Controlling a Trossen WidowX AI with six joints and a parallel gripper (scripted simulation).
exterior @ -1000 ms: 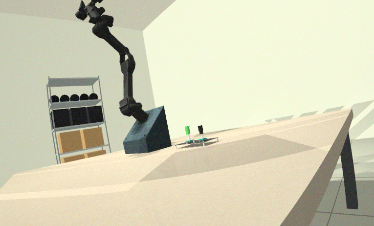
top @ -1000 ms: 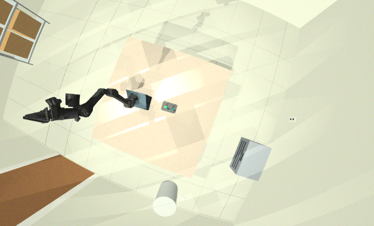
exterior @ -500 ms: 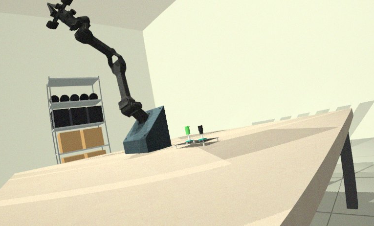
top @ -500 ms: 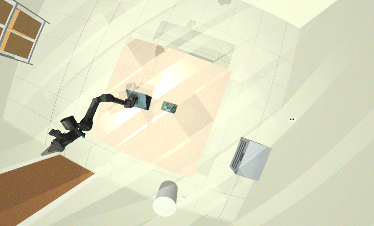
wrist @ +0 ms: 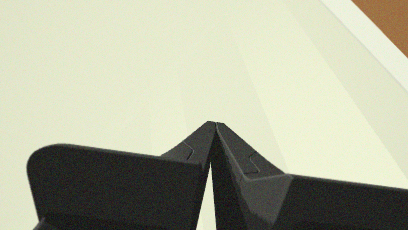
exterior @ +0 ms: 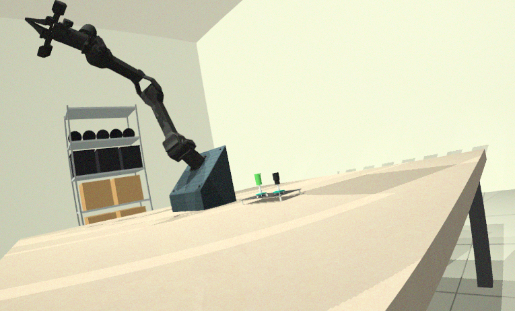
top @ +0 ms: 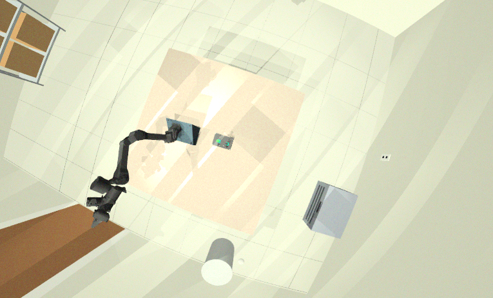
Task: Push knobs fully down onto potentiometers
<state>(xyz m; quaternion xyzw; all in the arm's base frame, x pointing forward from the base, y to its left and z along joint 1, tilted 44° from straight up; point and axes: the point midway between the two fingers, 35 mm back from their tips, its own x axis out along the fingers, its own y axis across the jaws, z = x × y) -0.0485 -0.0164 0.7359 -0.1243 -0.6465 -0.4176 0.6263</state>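
Right now the green knob is 38 cm ahead of my gripper tip, 52 cm to the left of it and 63 cm below it. Also, from my gripper tip: teal potentiometer (45 cm ahead, 52 cm to the left, 65 cm below).
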